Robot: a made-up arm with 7 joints.
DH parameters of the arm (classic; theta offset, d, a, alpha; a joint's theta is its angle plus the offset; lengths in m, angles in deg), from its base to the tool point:
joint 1: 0 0.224 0 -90
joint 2: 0 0 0 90
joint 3: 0 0.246 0.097 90
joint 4: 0 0 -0.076 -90
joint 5: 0 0.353 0 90
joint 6: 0 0 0.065 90
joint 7: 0 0 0 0
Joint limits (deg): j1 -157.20..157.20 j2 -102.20..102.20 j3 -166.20..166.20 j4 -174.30..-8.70 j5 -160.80..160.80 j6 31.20..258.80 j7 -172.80..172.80
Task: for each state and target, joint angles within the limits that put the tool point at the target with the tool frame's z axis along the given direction. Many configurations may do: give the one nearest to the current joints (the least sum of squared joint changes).
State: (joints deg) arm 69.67 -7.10 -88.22 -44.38 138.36 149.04 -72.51
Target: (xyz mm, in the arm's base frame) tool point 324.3 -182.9 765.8 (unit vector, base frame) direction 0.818 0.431 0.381
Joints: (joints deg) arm 67.55 14.36 -110.81 -58.17 110.30 125.31 -72.51
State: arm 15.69 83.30 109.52 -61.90 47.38 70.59 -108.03
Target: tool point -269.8 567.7 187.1 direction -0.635 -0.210 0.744
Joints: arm 63.67 89.11 87.40 -82.53 56.46 112.21 -108.03
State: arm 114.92 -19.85 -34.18 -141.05 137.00 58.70 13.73
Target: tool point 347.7 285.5 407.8 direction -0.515 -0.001 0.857
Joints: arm 95.22 -21.01 -54.87 -127.80 129.86 49.26 13.73
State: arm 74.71 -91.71 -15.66 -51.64 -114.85 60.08 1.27
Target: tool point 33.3 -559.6 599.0 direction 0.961 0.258 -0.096
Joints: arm 95.64 -91.81 5.58 -54.72 -89.01 75.40 1.27
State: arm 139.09 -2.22 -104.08 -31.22 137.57 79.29 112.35
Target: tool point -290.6 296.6 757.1 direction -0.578 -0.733 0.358
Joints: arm 147.67 33.36 -62.71 -9.80 160.80 101.39 112.35
